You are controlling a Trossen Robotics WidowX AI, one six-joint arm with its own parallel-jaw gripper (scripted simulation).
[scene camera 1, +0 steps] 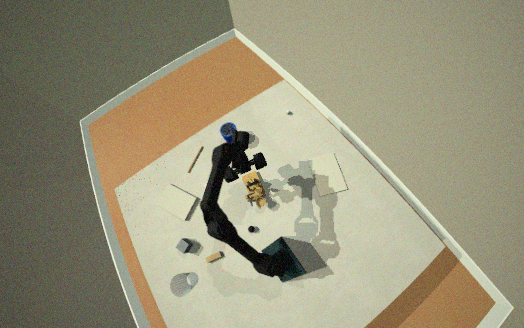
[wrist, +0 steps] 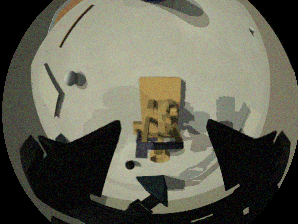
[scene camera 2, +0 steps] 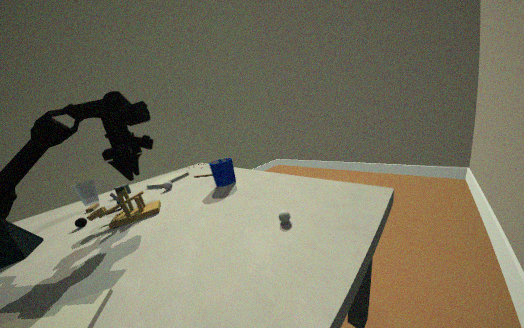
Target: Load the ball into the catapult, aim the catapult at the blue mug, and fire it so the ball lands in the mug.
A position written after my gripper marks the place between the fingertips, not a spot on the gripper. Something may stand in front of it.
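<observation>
My gripper [scene camera 2: 135, 177]: open, holding nothing. Gripper also in the wrist view [wrist: 165, 124].
</observation>
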